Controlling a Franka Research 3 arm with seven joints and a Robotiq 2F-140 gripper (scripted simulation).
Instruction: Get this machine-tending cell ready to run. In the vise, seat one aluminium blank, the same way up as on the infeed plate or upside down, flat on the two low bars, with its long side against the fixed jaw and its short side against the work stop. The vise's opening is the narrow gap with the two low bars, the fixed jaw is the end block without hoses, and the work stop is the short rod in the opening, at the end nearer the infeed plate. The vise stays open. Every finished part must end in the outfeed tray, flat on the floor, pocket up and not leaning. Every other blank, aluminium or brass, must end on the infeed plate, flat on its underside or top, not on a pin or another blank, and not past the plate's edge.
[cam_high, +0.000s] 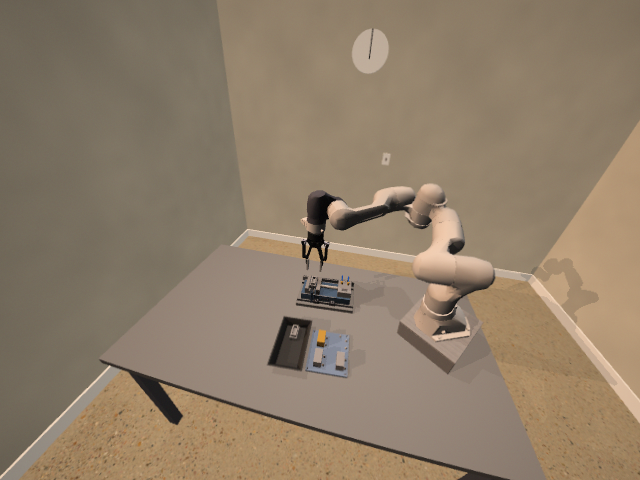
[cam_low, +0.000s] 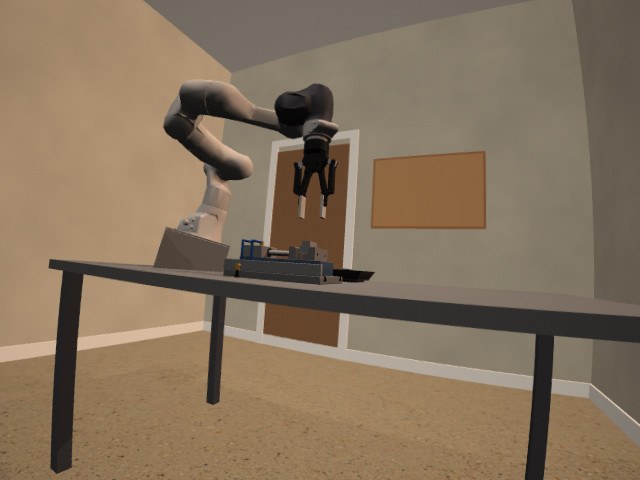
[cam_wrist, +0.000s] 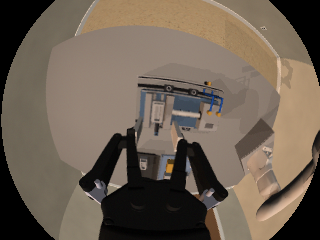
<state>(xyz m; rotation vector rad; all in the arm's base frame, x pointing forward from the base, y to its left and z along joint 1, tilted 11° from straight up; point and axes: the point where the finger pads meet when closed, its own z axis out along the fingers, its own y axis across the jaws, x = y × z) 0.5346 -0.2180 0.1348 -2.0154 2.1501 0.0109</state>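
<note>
My gripper is now 18 cm above the vise and 7 cm past it. Round my hand: brass blank (28 cm to the left, 19 cm below, 8 cm behind).
</note>
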